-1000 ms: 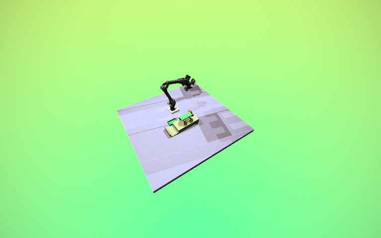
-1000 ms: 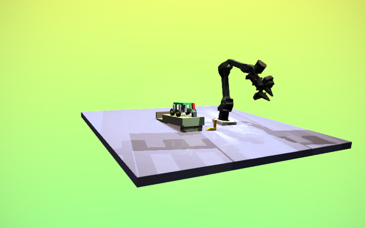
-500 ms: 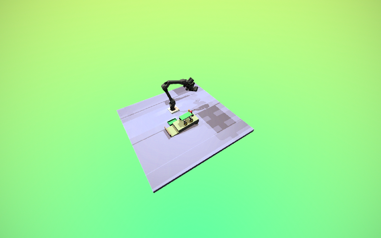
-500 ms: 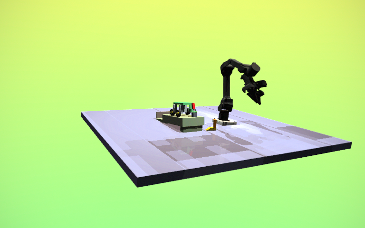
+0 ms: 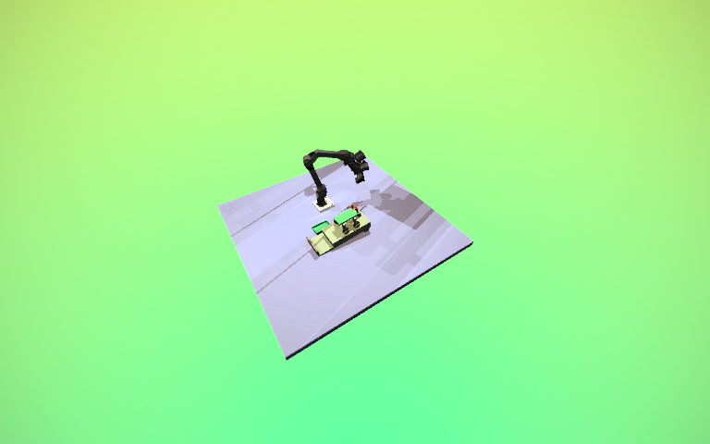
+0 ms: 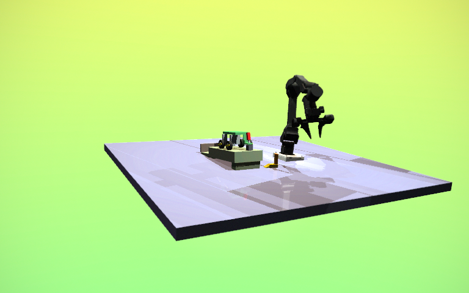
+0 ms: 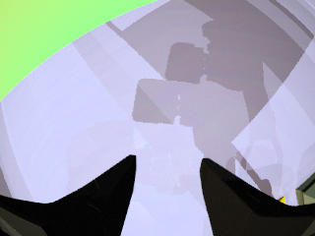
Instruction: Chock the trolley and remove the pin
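Right now the yellow chock is 9 cm ahead of my gripper tip, 18 cm to the right of it and 14 cm below it. Also, from my gripper tip: trolley (21 cm ahead, 32 cm to the right, 6 cm below); olive ramp (21 cm ahead, 33 cm to the right, 12 cm below); red-headed stop pin (20 cm ahead, 23 cm to the right, 4 cm below).
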